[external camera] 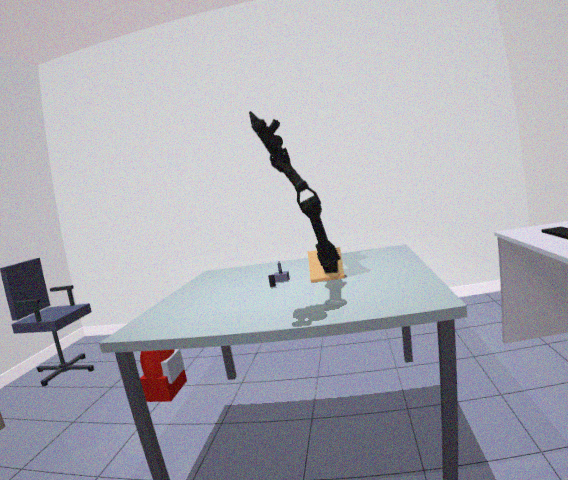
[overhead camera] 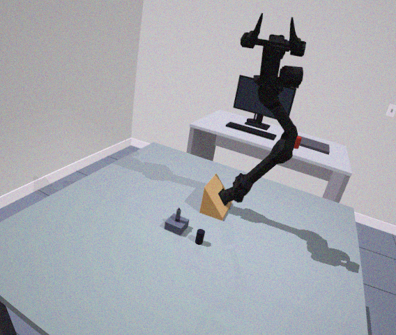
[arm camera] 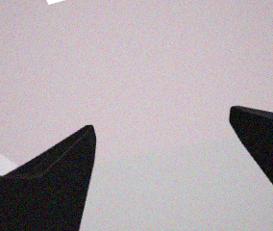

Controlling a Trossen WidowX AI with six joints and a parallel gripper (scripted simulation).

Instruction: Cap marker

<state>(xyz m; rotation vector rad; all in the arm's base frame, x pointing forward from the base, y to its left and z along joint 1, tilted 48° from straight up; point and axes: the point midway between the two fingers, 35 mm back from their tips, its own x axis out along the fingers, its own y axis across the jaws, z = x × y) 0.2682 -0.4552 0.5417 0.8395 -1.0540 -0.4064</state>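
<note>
The marker cap lies 770 mm below my gripper tip, 80 mm to the right of it and 40 mm ahead of it. Also, from my gripper tip: holder block (780 mm below, 190 mm to the right, 20 mm ahead).
</note>
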